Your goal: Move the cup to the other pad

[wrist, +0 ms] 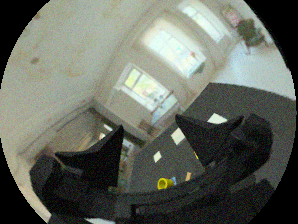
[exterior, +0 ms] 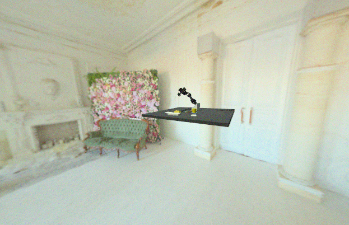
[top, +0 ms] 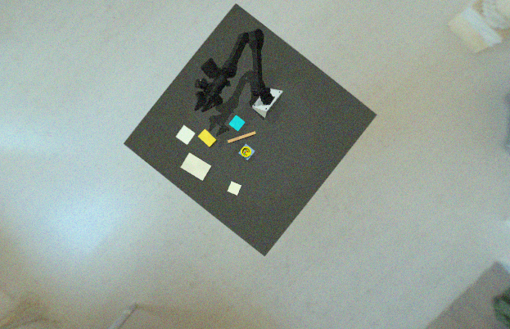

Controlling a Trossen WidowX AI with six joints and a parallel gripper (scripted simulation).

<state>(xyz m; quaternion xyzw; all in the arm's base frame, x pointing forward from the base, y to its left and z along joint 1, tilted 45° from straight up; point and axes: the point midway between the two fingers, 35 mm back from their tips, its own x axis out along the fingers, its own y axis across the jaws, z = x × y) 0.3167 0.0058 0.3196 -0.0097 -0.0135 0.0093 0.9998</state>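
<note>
The cup lies 340 mm below my gripper tip, 270 mm to the left of it and 20 mm ahead of it. Also, from my gripper tip: cyan pad (390 mm below, 110 mm behind, 100 mm to the left); wooden stick (380 mm below, 190 mm to the left, 40 mm behind).
</note>
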